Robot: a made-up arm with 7 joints. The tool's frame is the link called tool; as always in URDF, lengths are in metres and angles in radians. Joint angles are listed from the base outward.
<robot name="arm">
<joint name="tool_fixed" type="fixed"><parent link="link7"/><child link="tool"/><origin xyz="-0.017 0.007 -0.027" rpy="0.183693 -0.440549 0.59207"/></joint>
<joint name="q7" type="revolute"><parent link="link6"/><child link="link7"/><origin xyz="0.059 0.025 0.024" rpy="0 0 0"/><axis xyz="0 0 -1"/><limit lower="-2.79" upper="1"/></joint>
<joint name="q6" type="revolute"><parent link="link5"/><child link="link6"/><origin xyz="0.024 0.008 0.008" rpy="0 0 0"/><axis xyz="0 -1 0"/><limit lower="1.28" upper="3.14"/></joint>
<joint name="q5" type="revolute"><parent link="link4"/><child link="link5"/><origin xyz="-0.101 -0.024 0.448" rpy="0 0 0"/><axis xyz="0 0 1"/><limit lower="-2.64" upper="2.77"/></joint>
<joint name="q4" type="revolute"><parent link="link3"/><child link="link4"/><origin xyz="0.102 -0.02 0.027" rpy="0 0 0"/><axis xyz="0 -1 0"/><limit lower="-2.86" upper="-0.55"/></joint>
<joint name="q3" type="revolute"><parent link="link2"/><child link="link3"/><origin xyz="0.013 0.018 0.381" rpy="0 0 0"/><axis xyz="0 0 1"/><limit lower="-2.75" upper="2.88"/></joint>
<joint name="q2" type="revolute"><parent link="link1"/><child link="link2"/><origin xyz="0.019 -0.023 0.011" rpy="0 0 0"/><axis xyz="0 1 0"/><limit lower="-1.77" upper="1.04"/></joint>
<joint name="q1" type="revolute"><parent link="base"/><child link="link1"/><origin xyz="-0.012 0.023 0.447" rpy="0 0 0"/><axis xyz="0 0 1"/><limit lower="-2.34" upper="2.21"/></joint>
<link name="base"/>
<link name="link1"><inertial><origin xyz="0.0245 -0.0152 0.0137"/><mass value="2.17"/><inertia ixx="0.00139" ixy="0" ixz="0" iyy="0.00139" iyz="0" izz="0.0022"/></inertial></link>
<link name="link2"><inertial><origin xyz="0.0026 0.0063 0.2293"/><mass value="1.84"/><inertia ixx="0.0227" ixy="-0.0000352" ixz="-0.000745" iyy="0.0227" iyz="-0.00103" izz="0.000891"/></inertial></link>
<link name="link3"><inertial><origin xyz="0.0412 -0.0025 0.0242"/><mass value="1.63"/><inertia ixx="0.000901" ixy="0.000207" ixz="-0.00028" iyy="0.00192" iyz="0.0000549" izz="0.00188"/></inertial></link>
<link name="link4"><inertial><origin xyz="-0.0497 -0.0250 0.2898"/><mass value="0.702"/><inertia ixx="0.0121" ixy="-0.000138" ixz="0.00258" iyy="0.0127" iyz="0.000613" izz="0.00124"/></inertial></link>
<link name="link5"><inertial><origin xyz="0.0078 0.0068 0.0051"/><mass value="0.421"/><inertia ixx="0.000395" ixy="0" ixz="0" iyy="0.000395" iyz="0" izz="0.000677"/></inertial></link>
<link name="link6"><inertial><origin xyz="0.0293 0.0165 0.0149"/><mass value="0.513"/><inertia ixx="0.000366" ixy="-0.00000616" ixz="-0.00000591" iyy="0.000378" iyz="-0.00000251" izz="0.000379"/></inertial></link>
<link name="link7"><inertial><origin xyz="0.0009 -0.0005 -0.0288"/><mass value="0.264"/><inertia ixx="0.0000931" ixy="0" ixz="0" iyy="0.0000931" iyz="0" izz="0.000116"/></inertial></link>
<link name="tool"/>
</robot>
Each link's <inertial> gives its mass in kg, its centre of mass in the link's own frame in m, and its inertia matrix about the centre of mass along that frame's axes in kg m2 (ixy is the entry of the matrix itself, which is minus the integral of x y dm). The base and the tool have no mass. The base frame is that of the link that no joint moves.
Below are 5 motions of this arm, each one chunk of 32 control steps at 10 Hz.
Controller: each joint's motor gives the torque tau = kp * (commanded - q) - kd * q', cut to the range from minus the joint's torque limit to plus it. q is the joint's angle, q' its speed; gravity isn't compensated. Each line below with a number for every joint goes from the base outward.
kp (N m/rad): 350 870 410 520 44 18 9.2
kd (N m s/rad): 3.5 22 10 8.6 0.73 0.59 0.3
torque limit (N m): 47 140 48 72 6.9 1.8 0.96
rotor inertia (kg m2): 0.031 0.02 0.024 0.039 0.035 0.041 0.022
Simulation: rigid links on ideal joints. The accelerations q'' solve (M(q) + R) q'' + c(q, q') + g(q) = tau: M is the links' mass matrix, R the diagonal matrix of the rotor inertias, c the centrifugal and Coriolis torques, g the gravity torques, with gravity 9.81 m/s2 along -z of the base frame. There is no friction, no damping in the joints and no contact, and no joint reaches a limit. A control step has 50 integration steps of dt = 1/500 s. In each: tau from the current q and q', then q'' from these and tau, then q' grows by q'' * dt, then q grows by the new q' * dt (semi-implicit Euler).
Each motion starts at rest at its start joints. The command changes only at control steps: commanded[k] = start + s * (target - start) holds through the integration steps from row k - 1 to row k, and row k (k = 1, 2, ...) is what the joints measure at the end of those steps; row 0 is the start. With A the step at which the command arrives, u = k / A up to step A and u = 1 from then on. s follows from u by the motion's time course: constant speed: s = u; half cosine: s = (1 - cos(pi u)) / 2; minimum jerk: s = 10 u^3 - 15 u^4 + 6 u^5; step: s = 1 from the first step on.
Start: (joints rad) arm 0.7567 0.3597 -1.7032 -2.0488 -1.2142 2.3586 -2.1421
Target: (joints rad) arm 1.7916 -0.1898 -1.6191 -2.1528 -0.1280 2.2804 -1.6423
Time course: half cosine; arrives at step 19
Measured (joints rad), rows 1 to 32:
1: 0.7644 0.3607 -1.6929 -2.0673 -1.2060 2.3510 -2.1385
2: 0.7922 0.3499 -1.6891 -2.0628 -1.1769 2.3490 -2.1274
3: 0.8265 0.3309 -1.6859 -2.0682 -1.1391 2.3492 -2.1093
4: 0.8754 0.3054 -1.6819 -2.0727 -1.0862 2.3423 -2.0858
5: 0.9370 0.2746 -1.6751 -2.0787 -1.0225 2.3373 -2.0569
6: 1.0059 0.2382 -1.6691 -2.0860 -0.9494 2.3323 -2.0235
7: 1.0818 0.1974 -1.6634 -2.0942 -0.8690 2.3246 -1.9865
8: 1.1641 0.1538 -1.6568 -2.1030 -0.7831 2.3169 -1.9470
9: 1.2492 0.1083 -1.6503 -2.1122 -0.6943 2.3097 -1.9059
10: 1.3345 0.0620 -1.6446 -2.1214 -0.6050 2.3019 -1.8645
11: 1.4186 0.0165 -1.6391 -2.1303 -0.5175 2.2943 -1.8238
12: 1.4989 -0.0272 -1.6340 -2.1388 -0.4342 2.2874 -1.7850
13: 1.5729 -0.0678 -1.6297 -2.1464 -0.3573 2.2812 -1.7491
14: 1.6387 -0.1042 -1.6263 -2.1531 -0.2891 2.2757 -1.7171
15: 1.6947 -0.1354 -1.6236 -2.1585 -0.2313 2.2712 -1.6899
16: 1.7391 -0.1606 -1.6219 -2.1626 -0.1855 2.2677 -1.6682
17: 1.7707 -0.1790 -1.6212 -2.1653 -0.1531 2.2653 -1.6526
18: 1.7887 -0.1902 -1.6214 -2.1666 -0.1349 2.2640 -1.6436
19: 1.7926 -0.1939 -1.6227 -2.1664 -0.1314 2.2638 -1.6413
20: 1.7908 -0.1940 -1.6241 -2.1660 -0.1328 2.2642 -1.6424
21: 1.7915 -0.1940 -1.6239 -2.1661 -0.1323 2.2642 -1.6425
22: 1.7921 -0.1938 -1.6232 -2.1661 -0.1325 2.2641 -1.6422
23: 1.7915 -0.1939 -1.6237 -2.1661 -0.1324 2.2641 -1.6423
24: 1.7914 -0.1940 -1.6238 -2.1661 -0.1324 2.2642 -1.6423
25: 1.7918 -0.1939 -1.6235 -2.1661 -0.1324 2.2641 -1.6423
26: 1.7916 -0.1939 -1.6236 -2.1661 -0.1324 2.2641 -1.6423
27: 1.7915 -0.1939 -1.6237 -2.1661 -0.1324 2.2641 -1.6423
28: 1.7916 -0.1939 -1.6236 -2.1661 -0.1324 2.2641 -1.6423
29: 1.7916 -0.1939 -1.6236 -2.1661 -0.1324 2.2641 -1.6423
30: 1.7916 -0.1939 -1.6236 -2.1661 -0.1324 2.2641 -1.6423
31: 1.7916 -0.1939 -1.6236 -2.1661 -0.1324 2.2641 -1.6423
32: 1.7916 -0.1939 -1.6236 -2.1661 -0.1324 2.2641 -1.6423

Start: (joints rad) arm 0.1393 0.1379 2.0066 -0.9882 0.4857 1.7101 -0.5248
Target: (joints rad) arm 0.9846 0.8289 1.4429 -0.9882 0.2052 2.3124 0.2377
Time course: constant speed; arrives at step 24
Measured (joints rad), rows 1 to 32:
1: 0.1744 0.1656 1.9811 -1.0041 0.4612 1.7247 -0.4923
2: 0.2026 0.2015 1.9525 -0.9987 0.4576 1.7567 -0.4526
3: 0.2406 0.2316 1.9278 -1.0015 0.4426 1.7896 -0.4238
4: 0.2800 0.2587 1.9063 -1.0030 0.4320 1.8083 -0.3930
5: 0.3147 0.2898 1.8810 -1.0034 0.4201 1.8332 -0.3601
6: 0.3500 0.3213 1.8554 -1.0035 0.4092 1.8626 -0.3284
7: 0.3878 0.3508 1.8317 -1.0042 0.3974 1.8877 -0.2969
8: 0.4247 0.3806 1.8078 -1.0045 0.3858 1.9116 -0.2650
9: 0.4602 0.4112 1.7831 -1.0043 0.3745 1.9380 -0.2332
10: 0.4964 0.4414 1.7587 -1.0042 0.3630 1.9642 -0.2014
11: 0.5329 0.4712 1.7348 -1.0042 0.3513 1.9891 -0.1697
12: 0.5688 0.5011 1.7107 -1.0040 0.3398 2.0143 -0.1379
13: 0.6043 0.5312 1.6864 -1.0037 0.3283 2.0400 -0.1061
14: 0.6402 0.5610 1.6624 -1.0035 0.3167 2.0654 -0.0743
15: 0.6760 0.5908 1.6385 -1.0034 0.3051 2.0904 -0.0425
16: 0.7116 0.6205 1.6145 -1.0032 0.2936 2.1156 -0.0108
17: 0.7470 0.6503 1.5905 -1.0030 0.2820 2.1409 0.0210
18: 0.7826 0.6800 1.5666 -1.0028 0.2704 2.1661 0.0528
19: 0.8182 0.7096 1.5427 -1.0027 0.2588 2.1911 0.0846
20: 0.8536 0.7392 1.5189 -1.0026 0.2473 2.2161 0.1163
21: 0.8889 0.7688 1.4950 -1.0024 0.2357 2.2412 0.1481
22: 0.9244 0.7983 1.4712 -1.0023 0.2241 2.2662 0.1799
23: 0.9598 0.8278 1.4475 -1.0023 0.2125 2.2911 0.2116
24: 0.9951 0.8573 1.4237 -1.0022 0.2009 2.3160 0.2434
25: 0.9922 0.8523 1.4287 -0.9988 0.2027 2.3074 0.2429
26: 0.9771 0.8480 1.4306 -0.9931 0.2044 2.3110 0.2348
27: 0.9799 0.8535 1.4257 -0.9956 0.2042 2.3169 0.2378
28: 0.9885 0.8511 1.4289 -0.9971 0.2030 2.3105 0.2389
29: 0.9888 0.8497 1.4303 -0.9971 0.2029 2.3088 0.2377
30: 0.9825 0.8514 1.4281 -0.9959 0.2037 2.3118 0.2378
31: 0.9809 0.8517 1.4276 -0.9953 0.2040 2.3135 0.2381
32: 0.9856 0.8510 1.4286 -0.9964 0.2034 2.3121 0.2380

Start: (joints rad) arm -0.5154 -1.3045 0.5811 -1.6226 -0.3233 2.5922 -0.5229
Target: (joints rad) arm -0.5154 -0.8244 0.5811 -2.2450 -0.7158 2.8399 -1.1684
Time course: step
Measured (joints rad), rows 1 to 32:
1: -0.3446 -0.8794 0.5670 -2.2088 -0.7712 2.8829 -0.7410
2: -0.9305 -0.7686 0.5388 -2.3081 -0.7354 2.7199 -1.2608
3: -0.4206 -0.8292 0.5787 -2.2551 -0.7184 2.5725 -1.4391
4: -0.4831 -0.8652 0.6563 -2.2303 -0.6931 2.8304 -1.2113
5: -0.5639 -0.8032 0.5423 -2.2822 -0.7442 2.9275 -1.0952
6: -0.4865 -0.8391 0.6073 -2.2459 -0.7067 2.8021 -1.1843
7: -0.5225 -0.8318 0.5909 -2.2586 -0.7225 2.8448 -1.1816
8: -0.5200 -0.8258 0.5826 -2.2608 -0.7222 2.8427 -1.1601
9: -0.5091 -0.8334 0.5943 -2.2550 -0.7174 2.8370 -1.1685
10: -0.5190 -0.8292 0.5876 -2.2591 -0.7212 2.8427 -1.1709
11: -0.5147 -0.8300 0.5891 -2.2577 -0.7198 2.8381 -1.1679
12: -0.5148 -0.8308 0.5902 -2.2574 -0.7196 2.8405 -1.1684
13: -0.5162 -0.8299 0.5888 -2.2581 -0.7203 2.8404 -1.1690
14: -0.5150 -0.8304 0.5895 -2.2576 -0.7198 2.8394 -1.1687
15: -0.5155 -0.8303 0.5894 -2.2578 -0.7200 2.8403 -1.1686
16: -0.5155 -0.8302 0.5892 -2.2578 -0.7200 2.8400 -1.1687
17: -0.5153 -0.8303 0.5894 -2.2577 -0.7199 2.8399 -1.1687
18: -0.5154 -0.8303 0.5893 -2.2578 -0.7200 2.8401 -1.1687
19: -0.5154 -0.8303 0.5893 -2.2578 -0.7199 2.8400 -1.1687
20: -0.5154 -0.8303 0.5894 -2.2578 -0.7199 2.8400 -1.1687
21: -0.5154 -0.8303 0.5893 -2.2578 -0.7200 2.8400 -1.1687
22: -0.5154 -0.8303 0.5893 -2.2578 -0.7199 2.8400 -1.1687
23: -0.5154 -0.8303 0.5893 -2.2578 -0.7199 2.8400 -1.1687
24: -0.5154 -0.8303 0.5893 -2.2578 -0.7199 2.8400 -1.1687
25: -0.5154 -0.8303 0.5893 -2.2578 -0.7199 2.8400 -1.1687
26: -0.5154 -0.8303 0.5893 -2.2578 -0.7199 2.8400 -1.1687
27: -0.5154 -0.8303 0.5893 -2.2578 -0.7199 2.8400 -1.1687
28: -0.5154 -0.8303 0.5893 -2.2578 -0.7199 2.8400 -1.1687
29: -0.5154 -0.8303 0.5893 -2.2578 -0.7199 2.8400 -1.1687
30: -0.5154 -0.8303 0.5893 -2.2578 -0.7199 2.8400 -1.1687
31: -0.5154 -0.8303 0.5893 -2.2578 -0.7199 2.8400 -1.1687
32: -0.5154 -0.8303 0.5893 -2.2578 -0.7199 2.8400 -1.1687

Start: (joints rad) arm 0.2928 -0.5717 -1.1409 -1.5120 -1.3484 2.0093 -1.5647
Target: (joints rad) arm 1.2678 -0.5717 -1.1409 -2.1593 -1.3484 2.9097 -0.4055
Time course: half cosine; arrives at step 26
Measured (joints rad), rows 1 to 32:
1: 0.3002 -0.5809 -1.1569 -1.5312 -1.3531 2.0078 -1.5606
2: 0.3054 -0.5821 -1.1561 -1.5325 -1.3518 2.0117 -1.5469
3: 0.3325 -0.5800 -1.1546 -1.5493 -1.3524 2.0347 -1.5240
4: 0.3600 -0.5781 -1.1519 -1.5665 -1.3512 2.0584 -1.4941
5: 0.3890 -0.5793 -1.1544 -1.5874 -1.3525 2.0866 -1.4567
6: 0.4274 -0.5793 -1.1549 -1.6127 -1.3526 2.1201 -1.4122
7: 0.4731 -0.5779 -1.1532 -1.6422 -1.3525 2.1600 -1.3616
8: 0.5204 -0.5775 -1.1530 -1.6738 -1.3527 2.2041 -1.3055
9: 0.5710 -0.5776 -1.1537 -1.7079 -1.3532 2.2508 -1.2447
10: 0.6264 -0.5771 -1.1532 -1.7445 -1.3534 2.3007 -1.1802
11: 0.6839 -0.5765 -1.1523 -1.7824 -1.3535 2.3533 -1.1128
12: 0.7417 -0.5764 -1.1523 -1.8211 -1.3538 2.4072 -1.0435
13: 0.8006 -0.5762 -1.1522 -1.8603 -1.3540 2.4615 -0.9734
14: 0.8595 -0.5759 -1.1516 -1.8993 -1.3541 2.5159 -0.9035
15: 0.9170 -0.5758 -1.1513 -1.9375 -1.3542 2.5694 -0.8348
16: 0.9723 -0.5758 -1.1511 -1.9744 -1.3543 2.6211 -0.7682
17: 1.0251 -0.5757 -1.1509 -2.0094 -1.3543 2.6704 -0.7048
18: 1.0742 -0.5758 -1.1507 -2.0421 -1.3542 2.7166 -0.6456
19: 1.1190 -0.5759 -1.1507 -2.0720 -1.3542 2.7589 -0.5912
20: 1.1589 -0.5760 -1.1507 -2.0986 -1.3541 2.7968 -0.5426
21: 1.1934 -0.5762 -1.1508 -2.1215 -1.3540 2.8297 -0.5005
22: 1.2218 -0.5764 -1.1510 -2.1405 -1.3539 2.8571 -0.4654
23: 1.2438 -0.5767 -1.1513 -2.1552 -1.3538 2.8786 -0.4379
24: 1.2590 -0.5769 -1.1516 -2.1654 -1.3536 2.8939 -0.4184
25: 1.2673 -0.5772 -1.1519 -2.1711 -1.3535 2.9028 -0.4072
26: 1.2685 -0.5775 -1.1523 -2.1720 -1.3533 2.9051 -0.4044
27: 1.2673 -0.5778 -1.1529 -2.1714 -1.3535 2.9043 -0.4058
28: 1.2678 -0.5778 -1.1528 -2.1716 -1.3535 2.9043 -0.4060
29: 1.2681 -0.5776 -1.1525 -2.1716 -1.3534 2.9043 -0.4056
30: 1.2677 -0.5777 -1.1528 -2.1716 -1.3535 2.9043 -0.4057
31: 1.2677 -0.5777 -1.1528 -2.1716 -1.3534 2.9044 -0.4057
32: 1.2679 -0.5777 -1.1526 -2.1716 -1.3534 2.9043 -0.4057

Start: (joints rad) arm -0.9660 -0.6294 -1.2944 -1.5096 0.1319 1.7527 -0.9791
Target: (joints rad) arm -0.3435 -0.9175 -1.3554 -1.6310 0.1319 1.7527 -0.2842
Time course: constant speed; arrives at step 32
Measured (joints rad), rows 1 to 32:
1: -0.9375 -0.6523 -1.3164 -1.5328 0.1235 1.7455 -0.9568
2: -0.9262 -0.6602 -1.3141 -1.5287 0.1281 1.7359 -0.9296
3: -0.9012 -0.6691 -1.3164 -1.5354 0.1263 1.7474 -0.9101
4: -0.8805 -0.6772 -1.3167 -1.5392 0.1266 1.7416 -0.8890
5: -0.8639 -0.6873 -1.3202 -1.5421 0.1268 1.7416 -0.8665
6: -0.8446 -0.6969 -1.3231 -1.5458 0.1268 1.7444 -0.8448
7: -0.8234 -0.7055 -1.3242 -1.5498 0.1267 1.7433 -0.8233
8: -0.8039 -0.7145 -1.3261 -1.5536 0.1267 1.7424 -0.8015
9: -0.7855 -0.7241 -1.3288 -1.5570 0.1268 1.7434 -0.7798
10: -0.7658 -0.7333 -1.3310 -1.5607 0.1268 1.7439 -0.7581
11: -0.7456 -0.7423 -1.3327 -1.5646 0.1268 1.7433 -0.7363
12: -0.7263 -0.7515 -1.3348 -1.5683 0.1269 1.7433 -0.7146
13: -0.7072 -0.7608 -1.3372 -1.5718 0.1269 1.7438 -0.6929
14: -0.6875 -0.7700 -1.3393 -1.5756 0.1269 1.7439 -0.6712
15: -0.6678 -0.7790 -1.3412 -1.5793 0.1269 1.7437 -0.6495
16: -0.6484 -0.7882 -1.3434 -1.5830 0.1270 1.7438 -0.6277
17: -0.6290 -0.7975 -1.3456 -1.5866 0.1270 1.7441 -0.6060
18: -0.6094 -0.8066 -1.3476 -1.5903 0.1270 1.7442 -0.5843
19: -0.5899 -0.8157 -1.3497 -1.5940 0.1270 1.7442 -0.5626
20: -0.5704 -0.8249 -1.3518 -1.5977 0.1271 1.7443 -0.5409
21: -0.5510 -0.8341 -1.3539 -1.6014 0.1271 1.7444 -0.5191
22: -0.5314 -0.8432 -1.3560 -1.6051 0.1271 1.7445 -0.4974
23: -0.5119 -0.8524 -1.3581 -1.6088 0.1271 1.7446 -0.4757
24: -0.4925 -0.8616 -1.3602 -1.6124 0.1272 1.7447 -0.4540
25: -0.4730 -0.8707 -1.3623 -1.6161 0.1272 1.7448 -0.4323
26: -0.4535 -0.8799 -1.3643 -1.6198 0.1272 1.7449 -0.4105
27: -0.4340 -0.8890 -1.3664 -1.6235 0.1273 1.7450 -0.3888
28: -0.4145 -0.8982 -1.3685 -1.6272 0.1273 1.7451 -0.3671
29: -0.3950 -0.9073 -1.3706 -1.6308 0.1273 1.7452 -0.3454
30: -0.3755 -0.9164 -1.3726 -1.6345 0.1273 1.7453 -0.3237
31: -0.3560 -0.9256 -1.3747 -1.6382 0.1274 1.7454 -0.3020
32: -0.3366 -0.9347 -1.3768 -1.6419 0.1274 1.7455 -0.2802

